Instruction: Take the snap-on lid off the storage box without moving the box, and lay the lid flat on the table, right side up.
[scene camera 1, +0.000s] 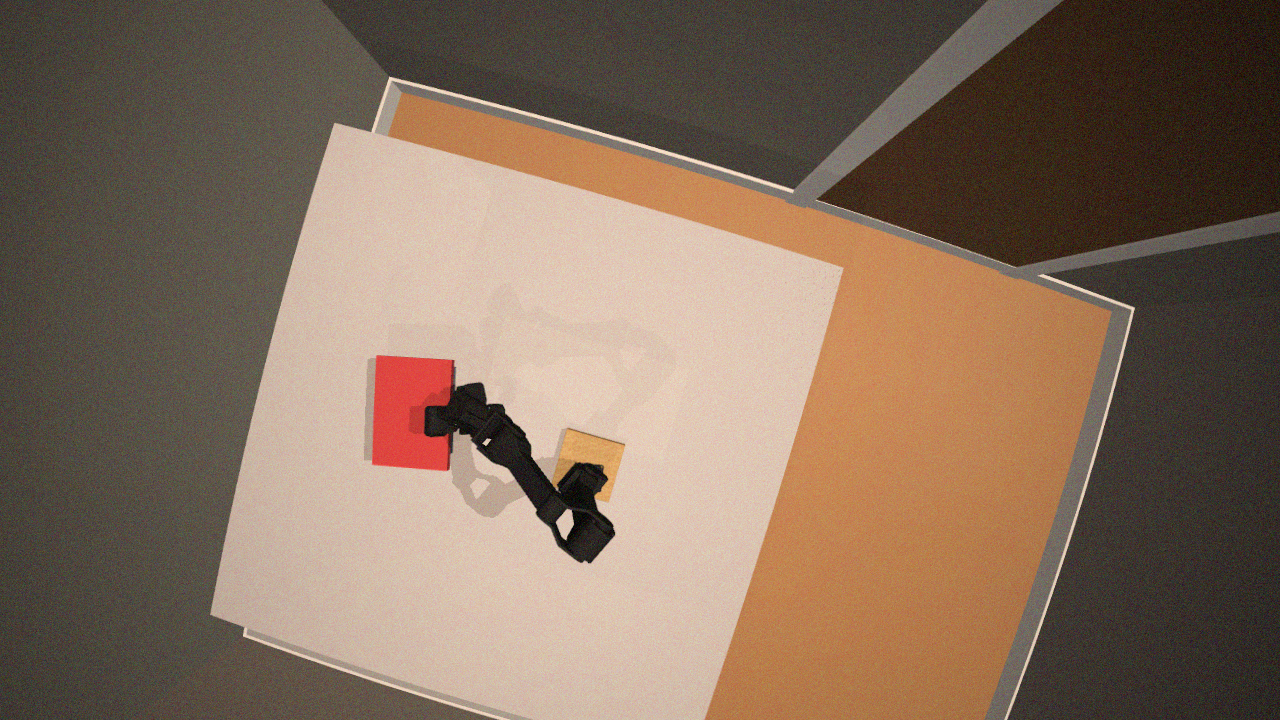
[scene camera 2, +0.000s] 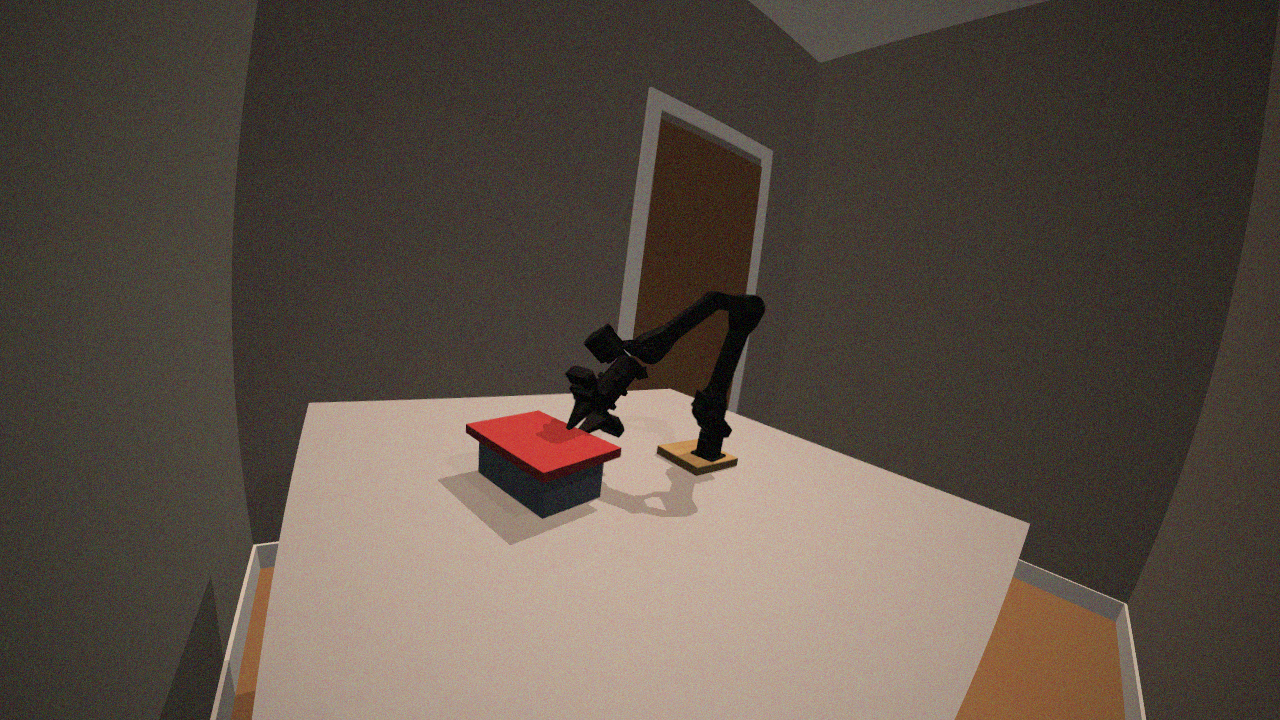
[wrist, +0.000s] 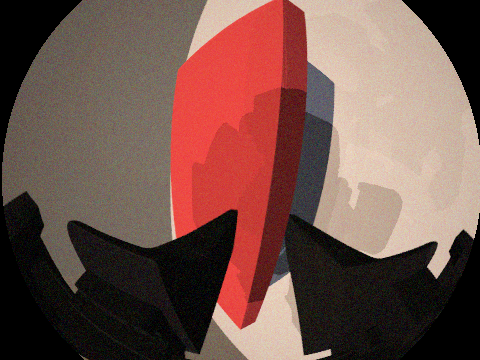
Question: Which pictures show the red lid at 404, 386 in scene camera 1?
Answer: Scene camera 1, scene camera 2 and the wrist view: all of them.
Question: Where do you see my gripper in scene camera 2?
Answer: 571, 433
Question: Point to a red lid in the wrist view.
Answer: At 238, 116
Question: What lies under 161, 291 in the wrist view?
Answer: My gripper.
